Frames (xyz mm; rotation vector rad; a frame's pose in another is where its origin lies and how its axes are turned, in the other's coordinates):
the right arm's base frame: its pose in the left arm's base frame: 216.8 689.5 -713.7 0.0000 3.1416 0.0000
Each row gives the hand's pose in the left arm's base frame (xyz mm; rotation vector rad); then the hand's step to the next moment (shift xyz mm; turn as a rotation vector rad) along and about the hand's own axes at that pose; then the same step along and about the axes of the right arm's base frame.
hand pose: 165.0 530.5 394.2 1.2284 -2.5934 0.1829
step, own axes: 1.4 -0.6 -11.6 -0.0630 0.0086 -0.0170
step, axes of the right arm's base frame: -1.7 1.2 -11.5 -0.0347 0.0559 0.0020
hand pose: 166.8 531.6 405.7 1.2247 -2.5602 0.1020
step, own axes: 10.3 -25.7 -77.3 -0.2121 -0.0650 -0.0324
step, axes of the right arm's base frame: -32.1 -9.2 -75.0 -0.1832 0.1239 0.0366
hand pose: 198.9 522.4 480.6 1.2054 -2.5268 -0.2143
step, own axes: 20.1 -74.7 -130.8 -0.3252 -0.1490 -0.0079
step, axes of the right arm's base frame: -89.4 -61.8 -106.3 -0.3017 0.1586 0.1087
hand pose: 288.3 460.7 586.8 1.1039 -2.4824 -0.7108
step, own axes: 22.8 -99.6 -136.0 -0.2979 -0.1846 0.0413
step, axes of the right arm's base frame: -110.0 -116.2 -57.6 -0.2815 0.1325 0.1665
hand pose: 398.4 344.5 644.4 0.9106 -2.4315 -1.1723
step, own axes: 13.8 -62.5 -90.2 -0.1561 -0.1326 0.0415
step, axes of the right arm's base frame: -60.9 -92.0 -7.6 -0.1524 0.0645 0.1276
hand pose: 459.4 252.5 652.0 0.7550 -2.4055 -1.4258
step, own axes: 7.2 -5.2 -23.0 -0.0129 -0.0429 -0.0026
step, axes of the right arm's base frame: -6.0 -23.0 -6.4 -0.0251 -0.0116 0.0353
